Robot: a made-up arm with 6 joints. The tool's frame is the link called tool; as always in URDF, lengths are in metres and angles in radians. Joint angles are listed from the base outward.
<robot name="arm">
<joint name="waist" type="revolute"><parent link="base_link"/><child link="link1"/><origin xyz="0.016 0.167 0.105" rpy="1.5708 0 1.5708"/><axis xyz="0 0 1"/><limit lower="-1.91" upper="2.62"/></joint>
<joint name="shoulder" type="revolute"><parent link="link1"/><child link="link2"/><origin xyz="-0.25 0.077 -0.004" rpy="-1.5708 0 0"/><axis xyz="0 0 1"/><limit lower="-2.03" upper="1.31"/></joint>
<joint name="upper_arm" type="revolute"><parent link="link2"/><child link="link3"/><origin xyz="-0.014 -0.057 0.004" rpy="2.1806 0.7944 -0.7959"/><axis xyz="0 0 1"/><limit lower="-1.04" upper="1.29"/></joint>
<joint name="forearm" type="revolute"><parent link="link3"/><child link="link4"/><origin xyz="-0.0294 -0.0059 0.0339" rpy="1.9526 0.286 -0.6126"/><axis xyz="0 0 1"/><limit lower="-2.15" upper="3.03"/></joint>
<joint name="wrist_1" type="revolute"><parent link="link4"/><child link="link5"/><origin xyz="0.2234 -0.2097 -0.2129" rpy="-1.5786 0.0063 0.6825"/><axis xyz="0 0 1"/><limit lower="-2" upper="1.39"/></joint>
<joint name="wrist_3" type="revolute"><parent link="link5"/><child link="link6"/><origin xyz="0.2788 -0.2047 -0.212" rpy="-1.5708 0 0.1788"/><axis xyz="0 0 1"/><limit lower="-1.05" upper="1.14"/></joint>
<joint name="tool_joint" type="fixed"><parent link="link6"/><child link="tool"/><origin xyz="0.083 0.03 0.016" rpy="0 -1.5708 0"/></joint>
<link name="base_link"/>
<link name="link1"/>
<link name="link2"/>
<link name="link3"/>
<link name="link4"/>
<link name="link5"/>
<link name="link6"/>
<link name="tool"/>
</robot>
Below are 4 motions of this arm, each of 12 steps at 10 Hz.
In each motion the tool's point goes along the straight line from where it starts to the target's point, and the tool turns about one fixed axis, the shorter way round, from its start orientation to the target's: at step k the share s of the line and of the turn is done. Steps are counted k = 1, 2, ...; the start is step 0. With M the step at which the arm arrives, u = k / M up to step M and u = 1 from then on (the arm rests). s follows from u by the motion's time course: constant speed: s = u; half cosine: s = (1 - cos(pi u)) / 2; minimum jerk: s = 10 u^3 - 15 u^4 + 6 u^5.
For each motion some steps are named. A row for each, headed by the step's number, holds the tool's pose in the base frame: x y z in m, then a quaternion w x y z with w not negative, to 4 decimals.
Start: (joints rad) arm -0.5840 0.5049 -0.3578 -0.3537 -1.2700 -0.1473
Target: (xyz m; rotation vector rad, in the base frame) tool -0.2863 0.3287 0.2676 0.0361 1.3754 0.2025
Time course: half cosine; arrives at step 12
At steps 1, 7, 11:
1: -0.2763 0.4142 0.3159 0.5787 -0.3153 0.7468 0.0890
7: -0.2825 0.3609 0.2858 0.7096 -0.1111 0.6895 0.0934
11: -0.2861 0.3302 0.2684 0.7655 0.0107 0.6365 0.0933

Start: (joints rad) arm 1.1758 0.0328 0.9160 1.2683 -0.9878 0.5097
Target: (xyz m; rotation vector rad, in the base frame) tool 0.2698 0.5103 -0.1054 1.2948 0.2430 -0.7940
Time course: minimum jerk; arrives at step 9
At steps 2, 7, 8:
2: 0.2869 0.5497 -0.1028 0.7616 0.4430 0.3101 -0.3571
7: 0.2712 0.5136 -0.1052 0.7239 0.5749 0.1269 -0.3597
8: 0.2700 0.5108 -0.1054 0.7194 0.5839 0.1124 -0.3591

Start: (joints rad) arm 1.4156 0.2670 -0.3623 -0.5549 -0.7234 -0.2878
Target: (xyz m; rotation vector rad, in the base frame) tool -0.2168 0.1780 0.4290 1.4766 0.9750 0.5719
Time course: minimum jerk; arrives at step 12
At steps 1, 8, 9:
1: -0.2264 -0.0141 0.3183 0.6279 0.5571 0.2189 0.4975
8: -0.2188 0.1375 0.4057 0.6100 0.6254 0.3810 0.3027
9: -0.2178 0.1580 0.4175 0.6043 0.6314 0.4011 0.2744

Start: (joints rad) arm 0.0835 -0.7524 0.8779 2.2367 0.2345 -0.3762
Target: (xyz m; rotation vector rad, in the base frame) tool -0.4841 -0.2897 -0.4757 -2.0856 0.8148 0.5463
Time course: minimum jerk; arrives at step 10
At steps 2, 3, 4, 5, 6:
2: -0.4061 -0.5855 -0.1883 0.3181 -0.8642 0.2997 -0.2494
3: -0.4148 -0.5525 -0.2203 0.3320 -0.8700 0.3059 -0.1983
4: -0.4276 -0.5040 -0.2674 0.3508 -0.8739 0.3135 -0.1222
5: -0.4427 -0.4467 -0.3231 0.3701 -0.8716 0.3198 -0.0314
6: -0.4578 -0.3894 -0.3788 0.3863 -0.8617 0.3234 0.0598

